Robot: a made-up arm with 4 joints.
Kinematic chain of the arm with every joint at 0, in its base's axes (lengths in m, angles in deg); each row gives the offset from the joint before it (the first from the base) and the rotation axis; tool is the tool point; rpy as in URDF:
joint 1: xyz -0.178 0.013 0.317 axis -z
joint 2: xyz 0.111 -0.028 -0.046 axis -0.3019 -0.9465 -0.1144
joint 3: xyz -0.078 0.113 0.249 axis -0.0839 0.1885 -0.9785
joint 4: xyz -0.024 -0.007 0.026 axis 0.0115 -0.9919 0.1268
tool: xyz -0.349 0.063 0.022 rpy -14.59 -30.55 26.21
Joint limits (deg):
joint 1: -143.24..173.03
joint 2: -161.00..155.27
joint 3: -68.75..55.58
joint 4: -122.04..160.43
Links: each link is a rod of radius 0.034 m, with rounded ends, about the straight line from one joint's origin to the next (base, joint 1, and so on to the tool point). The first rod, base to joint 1, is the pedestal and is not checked.
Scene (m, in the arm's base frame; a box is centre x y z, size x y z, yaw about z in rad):
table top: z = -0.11
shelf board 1: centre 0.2 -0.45 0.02 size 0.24 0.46 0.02 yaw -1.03
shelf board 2: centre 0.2 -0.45 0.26 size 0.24 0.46 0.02 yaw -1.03
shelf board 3: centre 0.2 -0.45 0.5 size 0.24 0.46 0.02 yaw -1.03
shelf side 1: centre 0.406 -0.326 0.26 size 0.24 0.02 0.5 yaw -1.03
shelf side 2: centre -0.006 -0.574 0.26 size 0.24 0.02 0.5 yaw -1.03
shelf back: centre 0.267 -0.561 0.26 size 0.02 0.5 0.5 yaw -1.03
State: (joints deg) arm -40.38 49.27 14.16 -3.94
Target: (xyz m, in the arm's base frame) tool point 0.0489 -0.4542 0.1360
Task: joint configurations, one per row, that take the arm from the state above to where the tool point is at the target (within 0.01 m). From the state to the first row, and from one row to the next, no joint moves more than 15 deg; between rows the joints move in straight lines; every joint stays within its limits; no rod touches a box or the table.
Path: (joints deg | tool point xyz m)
1: -53.68 50.61 2.66 -4.73 | -0.5968 -0.1566 0.1141
2: -66.97 51.95 -8.84 -5.52 | -0.4834 -0.2866 0.1028
3: -80.27 53.28 -20.34 -6.31 | -0.3339 -0.3618 0.1027
4: -93.56 54.62 -31.84 -7.10 | -0.1735 -0.3743 0.1138
5: -106.86 55.96 -43.34 -7.89 | -0.0272 -0.3275 0.1360
6: -115.95 59.91 -38.70 -19.93 | -0.0119 -0.3701 0.1289
7: -125.05 63.87 -34.06 -31.96 | 0.0053 -0.4061 0.1249
8: -134.14 67.83 -29.42 -44.00 | 0.0252 -0.4347 0.1266
9: -143.24 71.78 -24.78 -56.04 | 0.0489 -0.4542 0.1360

